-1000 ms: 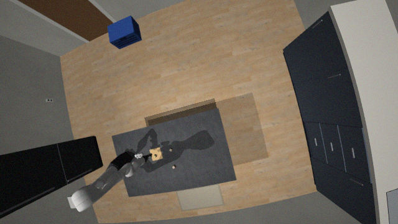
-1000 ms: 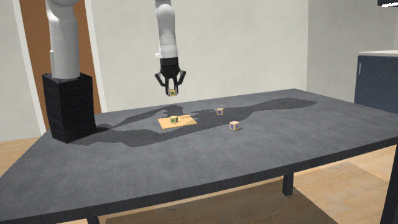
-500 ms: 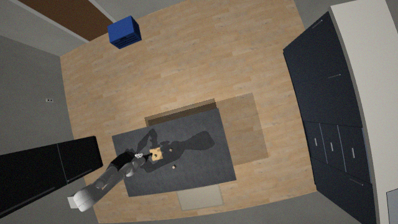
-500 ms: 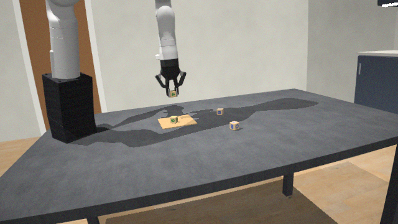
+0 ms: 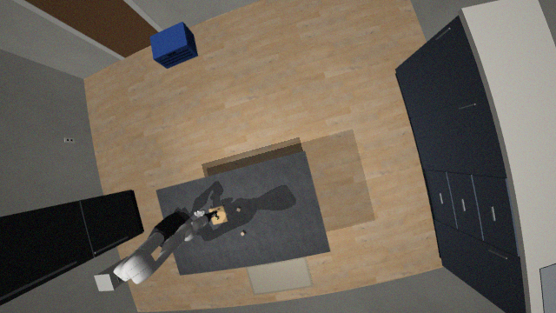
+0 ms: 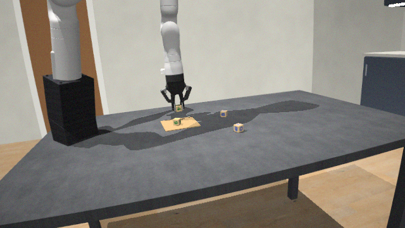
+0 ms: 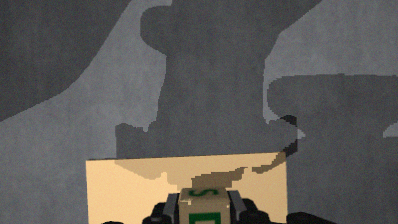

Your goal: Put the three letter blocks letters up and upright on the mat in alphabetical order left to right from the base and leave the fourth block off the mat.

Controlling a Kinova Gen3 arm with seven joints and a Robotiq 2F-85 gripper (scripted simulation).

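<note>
Now: hand 1 cm past the mat, 5 cm to the left of it and 6 cm above it. From my hand the other things lie so: green-marked block 1 cm below.
</note>
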